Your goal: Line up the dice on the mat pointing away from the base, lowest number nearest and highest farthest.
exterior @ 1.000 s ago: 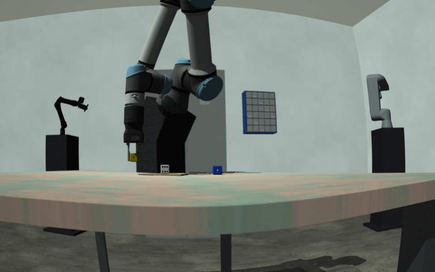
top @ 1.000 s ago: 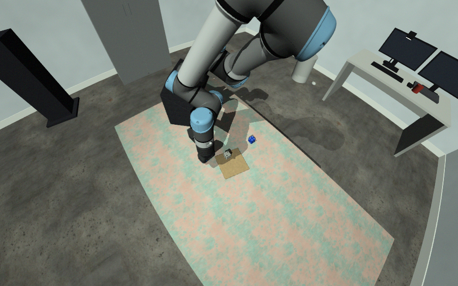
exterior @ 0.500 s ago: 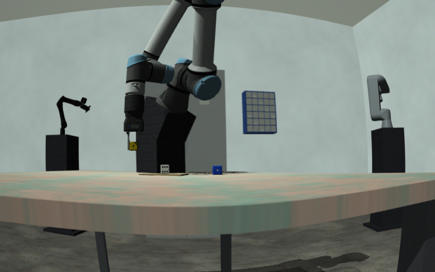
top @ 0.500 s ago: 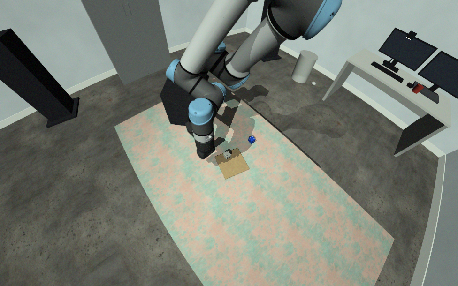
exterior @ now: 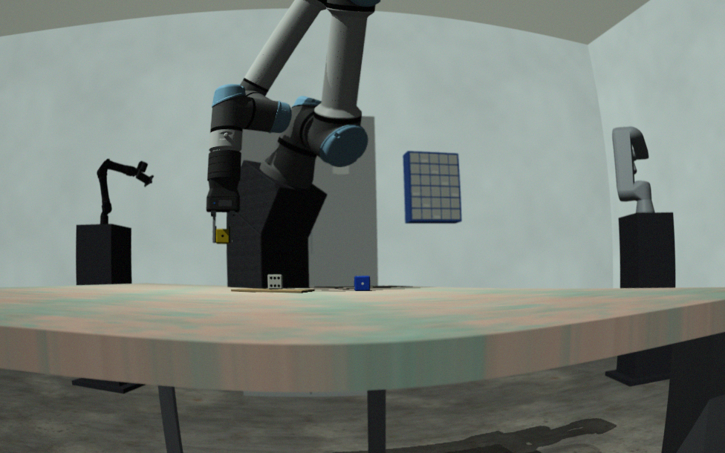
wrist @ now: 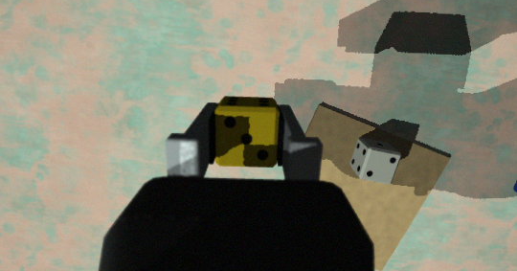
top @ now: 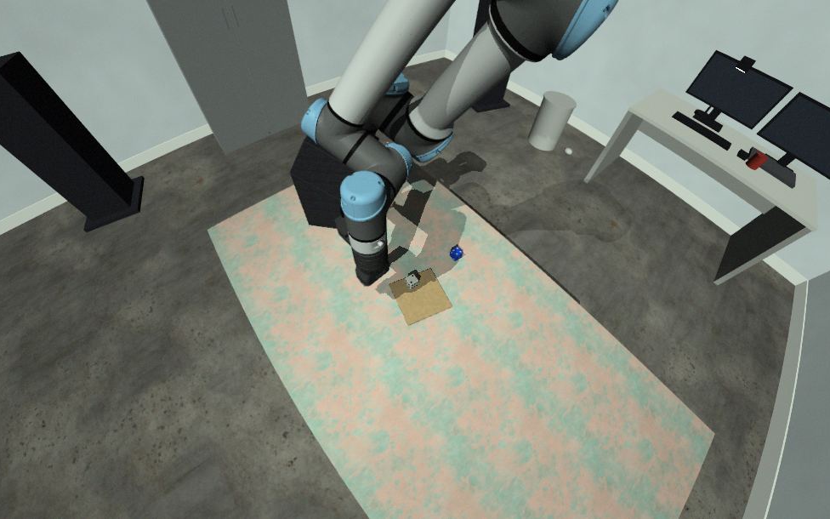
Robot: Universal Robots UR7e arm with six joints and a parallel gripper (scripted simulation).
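Right now the tan mat is 6 cm ahead of my hand, 13 cm to the left of it and 12 cm below it. Also, from my hand: yellow die: right at my hand; white die: 2 cm ahead, 12 cm to the left, 10 cm below; blue die: 1 cm behind, 30 cm to the left, 10 cm below.
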